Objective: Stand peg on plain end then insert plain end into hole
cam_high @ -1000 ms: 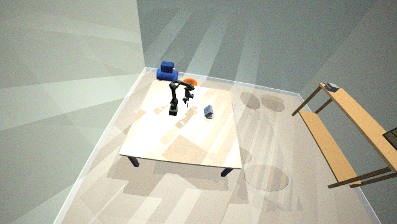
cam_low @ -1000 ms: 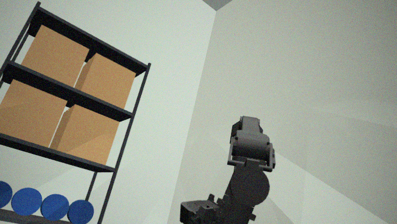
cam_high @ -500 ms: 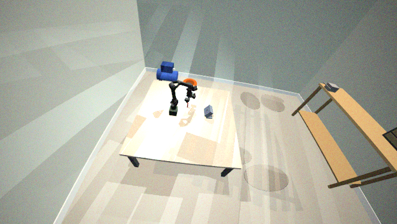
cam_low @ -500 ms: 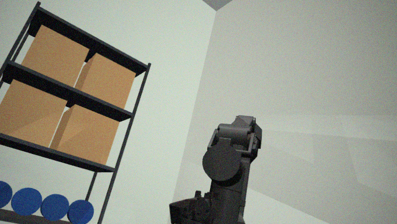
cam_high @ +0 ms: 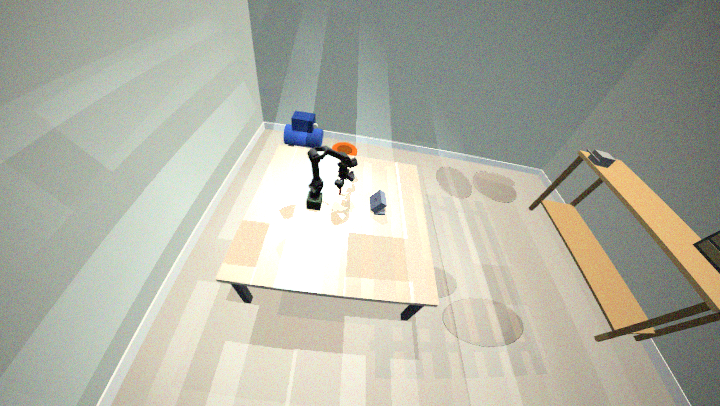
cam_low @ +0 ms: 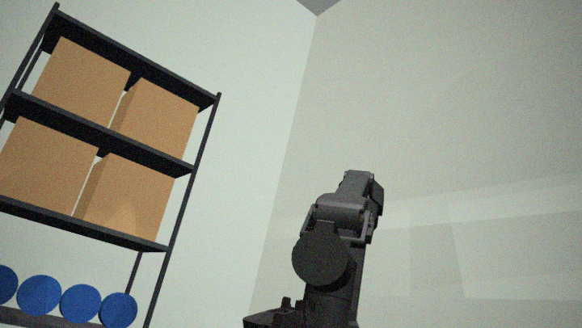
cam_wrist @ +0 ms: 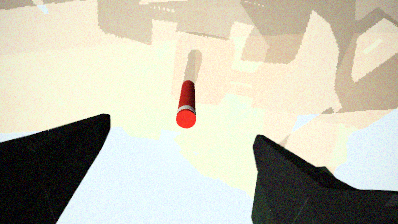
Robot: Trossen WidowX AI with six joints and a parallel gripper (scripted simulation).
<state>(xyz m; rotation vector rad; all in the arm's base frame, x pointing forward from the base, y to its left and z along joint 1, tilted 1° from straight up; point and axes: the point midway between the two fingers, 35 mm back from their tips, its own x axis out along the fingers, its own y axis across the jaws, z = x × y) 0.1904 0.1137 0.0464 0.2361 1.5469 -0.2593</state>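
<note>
Right now the red peg is 4 cm below my gripper tip. Round my gripper tip: grey sloped panel 27 cm ahead, 13 cm to the right, 2 cm below.
</note>
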